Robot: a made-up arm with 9 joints. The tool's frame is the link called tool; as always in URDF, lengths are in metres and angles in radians. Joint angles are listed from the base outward.
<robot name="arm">
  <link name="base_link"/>
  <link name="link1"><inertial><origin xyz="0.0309 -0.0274 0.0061"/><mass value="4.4"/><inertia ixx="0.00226" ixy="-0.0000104" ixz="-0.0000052" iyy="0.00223" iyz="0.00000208" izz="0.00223"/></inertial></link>
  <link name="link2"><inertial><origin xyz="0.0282 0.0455 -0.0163"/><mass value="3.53"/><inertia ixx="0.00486" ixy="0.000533" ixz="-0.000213" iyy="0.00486" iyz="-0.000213" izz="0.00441"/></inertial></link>
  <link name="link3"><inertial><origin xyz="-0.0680 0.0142 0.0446"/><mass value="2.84"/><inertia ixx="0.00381" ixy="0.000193" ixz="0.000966" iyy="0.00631" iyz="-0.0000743" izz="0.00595"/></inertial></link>
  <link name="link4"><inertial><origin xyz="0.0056 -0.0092 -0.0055"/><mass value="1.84"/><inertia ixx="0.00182" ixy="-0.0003" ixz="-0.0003" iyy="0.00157" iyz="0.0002" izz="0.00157"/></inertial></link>
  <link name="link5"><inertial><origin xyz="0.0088 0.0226 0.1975"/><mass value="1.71"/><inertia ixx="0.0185" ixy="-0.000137" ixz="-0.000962" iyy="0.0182" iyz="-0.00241" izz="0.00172"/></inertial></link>
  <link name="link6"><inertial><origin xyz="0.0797 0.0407 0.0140"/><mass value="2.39"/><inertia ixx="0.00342" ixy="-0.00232" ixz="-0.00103" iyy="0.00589" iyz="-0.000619" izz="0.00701"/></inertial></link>
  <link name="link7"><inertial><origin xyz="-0.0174 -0.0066 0.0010"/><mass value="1.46"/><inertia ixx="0.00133" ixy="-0.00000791" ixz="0" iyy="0.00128" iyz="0" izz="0.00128"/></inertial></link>
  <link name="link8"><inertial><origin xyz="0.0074 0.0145 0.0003"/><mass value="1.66"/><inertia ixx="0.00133" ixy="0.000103" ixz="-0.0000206" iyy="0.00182" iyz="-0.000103" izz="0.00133"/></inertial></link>
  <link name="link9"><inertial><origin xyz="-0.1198 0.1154 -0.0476"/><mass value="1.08"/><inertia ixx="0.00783" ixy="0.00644" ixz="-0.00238" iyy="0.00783" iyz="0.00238" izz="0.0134"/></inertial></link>
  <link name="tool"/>
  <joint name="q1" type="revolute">
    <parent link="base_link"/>
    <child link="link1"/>
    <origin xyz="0.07 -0.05 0.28" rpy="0 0 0"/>
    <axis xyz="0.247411 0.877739 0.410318"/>
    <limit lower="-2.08" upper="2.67"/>
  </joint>
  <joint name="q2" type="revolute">
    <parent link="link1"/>
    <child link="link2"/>
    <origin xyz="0.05 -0.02 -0.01" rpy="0 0 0"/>
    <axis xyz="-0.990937 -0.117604 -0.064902"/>
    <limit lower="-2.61" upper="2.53"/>
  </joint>
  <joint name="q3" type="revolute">
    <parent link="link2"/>
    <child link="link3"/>
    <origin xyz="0.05 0.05 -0.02" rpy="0 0 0"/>
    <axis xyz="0 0 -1"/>
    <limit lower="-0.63" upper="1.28"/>
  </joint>
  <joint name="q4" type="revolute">
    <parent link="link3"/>
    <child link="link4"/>
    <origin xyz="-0.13 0.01 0.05" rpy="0 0 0"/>
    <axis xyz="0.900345 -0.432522 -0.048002"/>
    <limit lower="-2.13" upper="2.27"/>
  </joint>
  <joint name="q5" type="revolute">
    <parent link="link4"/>
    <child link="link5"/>
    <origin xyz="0.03 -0.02 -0.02" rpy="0 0 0"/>
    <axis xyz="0 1 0"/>
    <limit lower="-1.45" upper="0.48"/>
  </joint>
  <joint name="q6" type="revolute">
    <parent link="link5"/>
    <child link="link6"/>
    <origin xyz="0.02 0.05 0.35" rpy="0 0 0"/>
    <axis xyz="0 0 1"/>
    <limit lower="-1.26" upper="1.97"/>
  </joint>
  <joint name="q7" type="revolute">
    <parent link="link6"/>
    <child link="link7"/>
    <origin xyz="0.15 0.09 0.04" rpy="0 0 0"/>
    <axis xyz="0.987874 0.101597 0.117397"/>
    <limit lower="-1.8" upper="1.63"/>
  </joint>
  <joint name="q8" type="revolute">
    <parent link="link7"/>
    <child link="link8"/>
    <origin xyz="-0.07 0.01 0" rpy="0 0 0"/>
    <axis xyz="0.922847 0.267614 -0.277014"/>
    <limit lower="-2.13" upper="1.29"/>
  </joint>
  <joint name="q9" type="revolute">
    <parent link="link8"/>
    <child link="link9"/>
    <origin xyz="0.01 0.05 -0.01" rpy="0 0 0"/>
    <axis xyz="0 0 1"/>
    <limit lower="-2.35" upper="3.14"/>
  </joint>
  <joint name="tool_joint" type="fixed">
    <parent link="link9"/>
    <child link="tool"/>
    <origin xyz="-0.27 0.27 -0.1" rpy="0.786 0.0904 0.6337"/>
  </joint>
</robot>
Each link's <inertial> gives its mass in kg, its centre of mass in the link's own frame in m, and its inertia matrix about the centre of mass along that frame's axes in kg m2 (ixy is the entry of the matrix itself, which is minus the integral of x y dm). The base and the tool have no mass. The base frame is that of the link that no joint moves.
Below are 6 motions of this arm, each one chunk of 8 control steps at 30 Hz.
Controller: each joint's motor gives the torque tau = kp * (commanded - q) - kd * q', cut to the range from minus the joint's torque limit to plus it. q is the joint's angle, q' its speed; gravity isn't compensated. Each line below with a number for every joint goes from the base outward.
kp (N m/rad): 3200 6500 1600 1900 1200 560 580 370 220
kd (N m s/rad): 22 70 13 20 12 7.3 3.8 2.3 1.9
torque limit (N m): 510 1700 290 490 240 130 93 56 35
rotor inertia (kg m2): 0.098 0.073 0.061 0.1 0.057 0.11 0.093 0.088 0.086
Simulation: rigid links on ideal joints. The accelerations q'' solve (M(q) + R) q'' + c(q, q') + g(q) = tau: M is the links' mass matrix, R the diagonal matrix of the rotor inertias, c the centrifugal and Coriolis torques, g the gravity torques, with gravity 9.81 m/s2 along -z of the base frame. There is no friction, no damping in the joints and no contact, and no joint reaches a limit. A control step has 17 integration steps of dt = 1/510 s. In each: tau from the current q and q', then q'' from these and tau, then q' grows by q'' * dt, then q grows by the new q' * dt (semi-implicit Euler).
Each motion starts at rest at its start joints. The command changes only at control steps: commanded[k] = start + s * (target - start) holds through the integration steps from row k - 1 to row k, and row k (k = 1, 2, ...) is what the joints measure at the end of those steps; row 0 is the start. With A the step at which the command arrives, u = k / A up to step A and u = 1 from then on. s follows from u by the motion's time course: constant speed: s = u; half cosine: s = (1 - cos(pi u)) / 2; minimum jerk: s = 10 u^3 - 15 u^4 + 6 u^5; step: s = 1 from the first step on.
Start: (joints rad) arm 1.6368 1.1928 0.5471 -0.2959 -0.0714 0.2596 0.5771 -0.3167 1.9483
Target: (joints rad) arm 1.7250 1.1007 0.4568 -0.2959 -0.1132 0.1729 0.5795 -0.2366 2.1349
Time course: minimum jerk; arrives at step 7
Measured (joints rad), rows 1 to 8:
1: 1.6349 1.1926 0.5474 -0.3023 -0.0661 0.2585 0.5779 -0.3136 1.9536
2: 1.6426 1.1828 0.5406 -0.3155 -0.0529 0.2464 0.5778 -0.3006 1.9790
3: 1.6607 1.1614 0.5246 -0.3195 -0.0468 0.2203 0.5785 -0.2806 2.0329
4: 1.6858 1.1351 0.5002 -0.3118 -0.0585 0.1918 0.5797 -0.2599 2.0960
5: 1.7096 1.1136 0.4739 -0.3007 -0.0855 0.1752 0.5803 -0.2436 2.1381
6: 1.7236 1.1030 0.4560 -0.2932 -0.1121 0.1733 0.5805 -0.2357 2.1470
7: 1.7256 1.1019 0.4523 -0.2928 -0.1222 0.1776 0.5802 -0.2356 2.1356
8: 1.7221 1.1030 0.4572 -0.3010 -0.1113 0.1774 0.5798 -0.2360 2.1292

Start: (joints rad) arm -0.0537 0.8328 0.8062 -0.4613 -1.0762 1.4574 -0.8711 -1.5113 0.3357
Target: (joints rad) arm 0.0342 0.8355 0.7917 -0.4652 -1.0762 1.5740 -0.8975 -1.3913 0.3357
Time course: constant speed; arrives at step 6
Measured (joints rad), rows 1 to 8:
1: -0.0405 0.8372 0.8165 -0.4646 -1.0813 1.4737 -0.8782 -1.4891 0.3388
2: -0.0290 0.8410 0.8158 -0.4661 -1.0903 1.4970 -0.8805 -1.4629 0.3381
3: -0.0114 0.8419 0.8072 -0.4655 -1.0958 1.5195 -0.8843 -1.4446 0.3347
4: 0.0083 0.8404 0.7955 -0.4641 -1.0960 1.5426 -0.8900 -1.4261 0.3367
5: 0.0258 0.8393 0.7877 -0.4635 -1.0947 1.5639 -0.8939 -1.4048 0.3401
6: 0.0392 0.8399 0.7871 -0.4643 -1.0944 1.5827 -0.8982 -1.3842 0.3391
7: 0.0377 0.8403 0.7850 -0.4638 -1.0960 1.5843 -0.8950 -1.3874 0.3332
8: 0.0342 0.8417 0.7920 -0.4649 -1.0968 1.5800 -0.8972 -1.3940 0.3347

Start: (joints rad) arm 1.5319 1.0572 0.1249 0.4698 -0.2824 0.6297 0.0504 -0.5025 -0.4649
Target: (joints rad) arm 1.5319 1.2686 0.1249 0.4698 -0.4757 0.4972 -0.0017 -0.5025 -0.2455
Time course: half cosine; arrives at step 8
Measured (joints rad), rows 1 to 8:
1: 1.5305 1.0649 0.1227 0.4698 -0.2814 0.6193 0.0451 -0.5058 -0.4564
2: 1.5305 1.0864 0.1221 0.4674 -0.2911 0.5929 0.0370 -0.5092 -0.4300
3: 1.5287 1.1209 0.1246 0.4646 -0.3215 0.5662 0.0285 -0.5069 -0.3909
4: 1.5260 1.1635 0.1296 0.4624 -0.3706 0.5491 0.0187 -0.5050 -0.3473
5: 1.5235 1.2068 0.1352 0.4617 -0.4253 0.5387 0.0078 -0.5071 -0.3028
6: 1.5220 1.2434 0.1391 0.4616 -0.4693 0.5297 -0.0016 -0.5100 -0.2642
7: 1.5218 1.2671 0.1403 0.4616 -0.4920 0.5203 -0.0068 -0.5108 -0.2409
8: 1.5228 1.2745 0.1387 0.4617 -0.4919 0.5127 -0.0073 -0.5097 -0.2384

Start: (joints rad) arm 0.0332 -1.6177 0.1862 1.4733 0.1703 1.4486 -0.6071 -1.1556 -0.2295
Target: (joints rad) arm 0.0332 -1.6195 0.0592 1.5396 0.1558 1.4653 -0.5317 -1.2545 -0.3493
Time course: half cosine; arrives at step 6
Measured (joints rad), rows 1 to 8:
1: 0.0348 -1.6186 0.1714 1.4783 0.1691 1.4484 -0.6015 -1.1661 -0.2331
2: 0.0334 -1.6201 0.1397 1.4935 0.1713 1.4505 -0.5862 -1.1920 -0.2515
3: 0.0320 -1.6220 0.0983 1.5138 0.1739 1.4545 -0.5668 -1.2206 -0.2876
4: 0.0310 -1.6235 0.0597 1.5327 0.1759 1.4583 -0.5479 -1.2440 -0.3250
5: 0.0306 -1.6239 0.0346 1.5448 0.1766 1.4606 -0.5354 -1.2591 -0.3470
6: 0.0308 -1.6235 0.0287 1.5475 0.1762 1.4609 -0.5340 -1.2629 -0.3492
7: 0.0321 -1.6222 0.0367 1.5433 0.1721 1.4597 -0.5354 -1.2603 -0.3414
8: 0.0337 -1.6208 0.0466 1.5398 0.1642 1.4601 -0.5340 -1.2588 -0.3394

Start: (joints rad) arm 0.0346 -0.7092 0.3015 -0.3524 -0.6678 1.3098 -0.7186 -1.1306 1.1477
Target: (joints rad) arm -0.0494 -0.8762 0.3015 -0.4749 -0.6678 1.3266 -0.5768 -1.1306 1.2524
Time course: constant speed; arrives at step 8
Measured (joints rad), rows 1 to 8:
1: 0.0238 -0.7270 0.2992 -0.3700 -0.6704 1.3107 -0.6942 -1.1281 1.1555
2: 0.0126 -0.7490 0.2934 -0.3821 -0.6726 1.3173 -0.6760 -1.1265 1.1689
3: 0.0015 -0.7715 0.2874 -0.3935 -0.6748 1.3220 -0.6607 -1.1286 1.1834
4: -0.0099 -0.7924 0.2859 -0.4081 -0.6770 1.3255 -0.6416 -1.1282 1.1965
5: -0.0208 -0.8124 0.2882 -0.4252 -0.6776 1.3273 -0.6242 -1.1272 1.2085
6: -0.0305 -0.8328 0.2910 -0.4421 -0.6757 1.3275 -0.6066 -1.1282 1.2224
7: -0.0394 -0.8542 0.2923 -0.4576 -0.6721 1.3279 -0.5888 -1.1286 1.2370
8: -0.0488 -0.8757 0.2924 -0.4723 -0.6695 1.3292 -0.5709 -1.1283 1.2495

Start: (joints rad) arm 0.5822 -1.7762 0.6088 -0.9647 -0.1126 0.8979 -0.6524 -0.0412 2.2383
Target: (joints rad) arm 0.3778 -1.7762 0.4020 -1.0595 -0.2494 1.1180 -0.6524 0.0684 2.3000
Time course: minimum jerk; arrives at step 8
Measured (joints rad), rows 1 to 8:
1: 0.5867 -1.7785 0.6091 -0.9616 -0.1091 0.8989 -0.6533 -0.0400 2.2387
2: 0.5824 -1.7816 0.6110 -0.9614 -0.0997 0.9033 -0.6522 -0.0272 2.2426
3: 0.5590 -1.7820 0.5954 -0.9793 -0.0952 0.9219 -0.6498 -0.0005 2.2545
4: 0.5122 -1.7789 0.5538 -1.0121 -0.1140 0.9643 -0.6490 0.0263 2.2777
5: 0.4503 -1.7752 0.4890 -1.0427 -0.1658 1.0276 -0.6508 0.0452 2.3031
6: 0.3907 -1.7741 0.4149 -1.0573 -0.2396 1.0970 -0.6535 0.0573 2.3147
7: 0.3512 -1.7760 0.3521 -1.0555 -0.3079 1.1519 -0.6554 0.0634 2.3060
8: 0.3402 -1.7794 0.3232 -1.0456 -0.3424 1.1773 -0.6561 0.0648 2.2875

